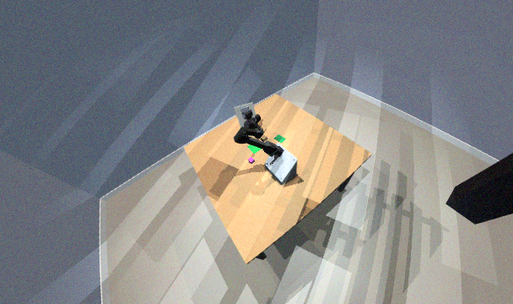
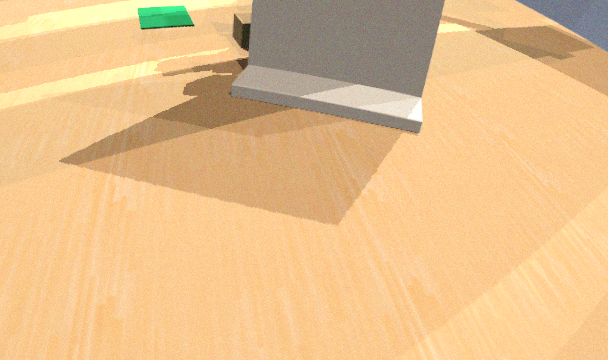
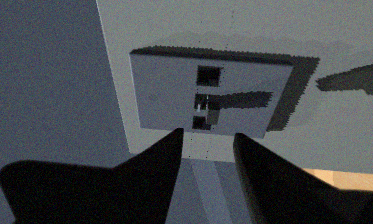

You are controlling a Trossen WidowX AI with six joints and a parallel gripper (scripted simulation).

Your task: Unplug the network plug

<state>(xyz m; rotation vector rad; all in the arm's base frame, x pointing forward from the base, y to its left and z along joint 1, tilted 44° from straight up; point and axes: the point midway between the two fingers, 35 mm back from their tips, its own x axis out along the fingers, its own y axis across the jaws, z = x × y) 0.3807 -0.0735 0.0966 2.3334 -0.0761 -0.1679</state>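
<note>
My gripper tip is now 3 cm short of the network plug and 1 cm to the left of it. From my gripper tip the other things lie so: grey upright panel (12 cm below, 5 cm ahead, 2 cm to the right); then green marked square (30 cm below, 11 cm behind, 4 cm to the left).
</note>
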